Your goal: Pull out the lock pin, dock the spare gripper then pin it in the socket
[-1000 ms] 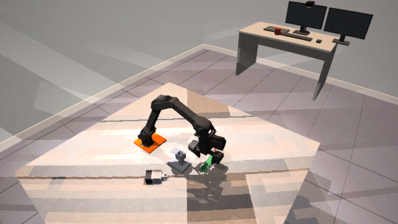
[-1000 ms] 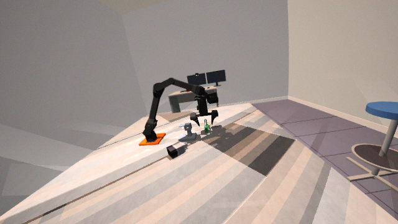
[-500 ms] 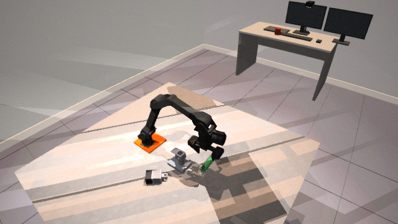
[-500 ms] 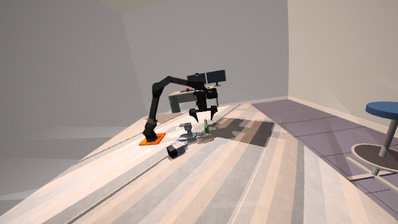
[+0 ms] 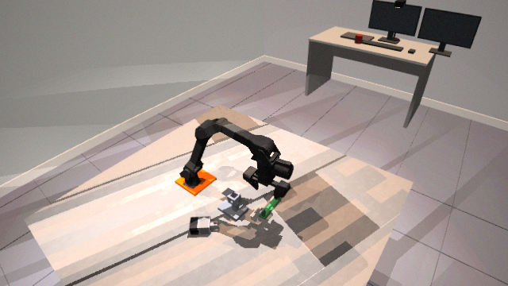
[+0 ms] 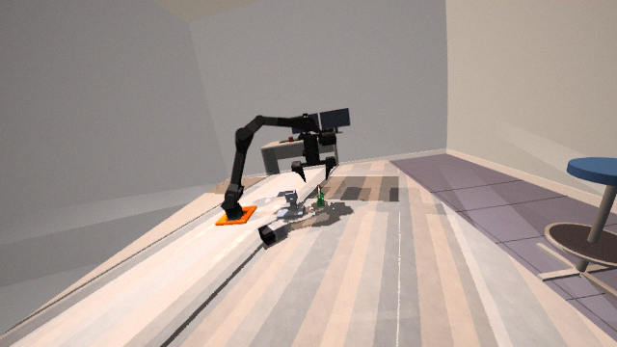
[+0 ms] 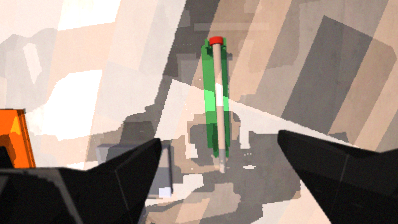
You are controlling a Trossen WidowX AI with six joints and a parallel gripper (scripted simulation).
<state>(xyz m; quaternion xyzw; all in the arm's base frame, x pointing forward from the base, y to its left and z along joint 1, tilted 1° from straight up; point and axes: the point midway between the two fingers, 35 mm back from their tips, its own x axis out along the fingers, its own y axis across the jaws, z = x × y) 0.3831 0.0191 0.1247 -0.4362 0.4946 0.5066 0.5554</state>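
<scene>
Now: gripper tip 200 mm to the left of the spare gripper, 180 mm past it and 80 mm above it. The rest, counted from my gripper tip: green rack: 80 mm below, 20 mm to the left, 10 mm ahead; then grey mount: 120 mm behind, 60 mm to the right, 50 mm below.
</scene>
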